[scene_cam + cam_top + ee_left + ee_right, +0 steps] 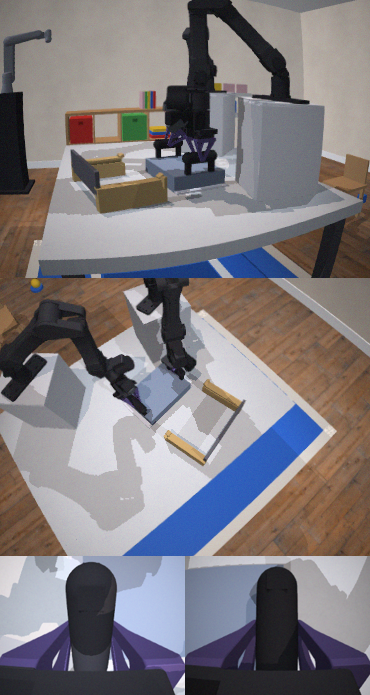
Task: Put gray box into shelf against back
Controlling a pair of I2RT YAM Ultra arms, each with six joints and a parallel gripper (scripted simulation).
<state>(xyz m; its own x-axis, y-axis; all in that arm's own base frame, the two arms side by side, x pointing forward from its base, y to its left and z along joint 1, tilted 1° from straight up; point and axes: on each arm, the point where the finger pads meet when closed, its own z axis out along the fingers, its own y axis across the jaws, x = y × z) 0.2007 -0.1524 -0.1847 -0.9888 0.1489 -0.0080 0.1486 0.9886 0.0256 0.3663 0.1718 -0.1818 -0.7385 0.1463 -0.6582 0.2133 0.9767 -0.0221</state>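
Right now my left hand is 120 mm to the left of the gray box, 50 mm above it and 20 mm short of it.
Right now my right hand is 2 cm past the gray box, 12 cm to the right of it and 5 cm above it.
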